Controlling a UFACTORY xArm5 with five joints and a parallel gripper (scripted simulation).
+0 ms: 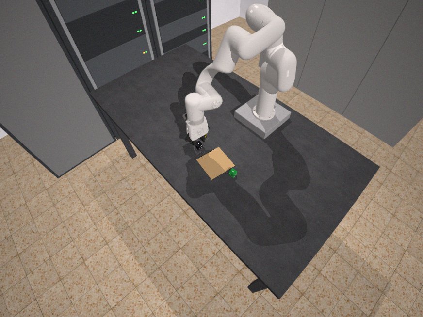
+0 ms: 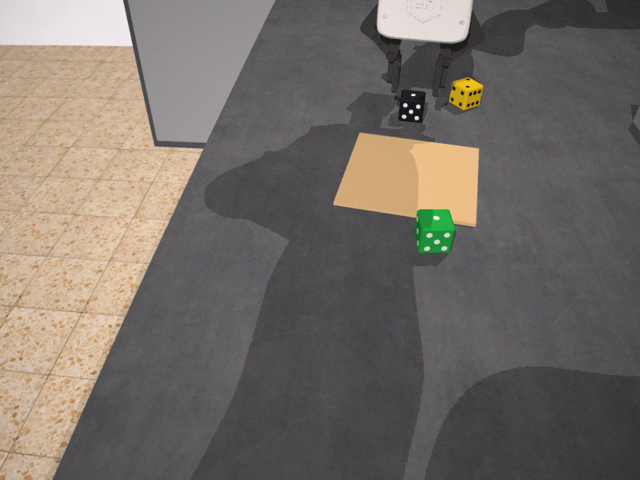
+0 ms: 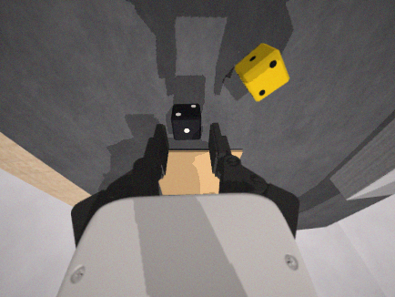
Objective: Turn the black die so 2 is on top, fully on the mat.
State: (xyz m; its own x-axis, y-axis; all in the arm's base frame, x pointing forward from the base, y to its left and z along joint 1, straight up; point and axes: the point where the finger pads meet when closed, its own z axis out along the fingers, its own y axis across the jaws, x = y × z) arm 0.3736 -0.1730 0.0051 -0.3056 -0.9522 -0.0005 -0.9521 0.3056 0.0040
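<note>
Now: hand 4 cm above the black die. The rest, counted from my hand: yellow die (8 cm behind, 4 cm below, 3 cm to the right); then green die (24 cm to the left, 4 cm below, 4 cm ahead); then tan mat (13 cm to the left, 5 cm below, 3 cm ahead).
</note>
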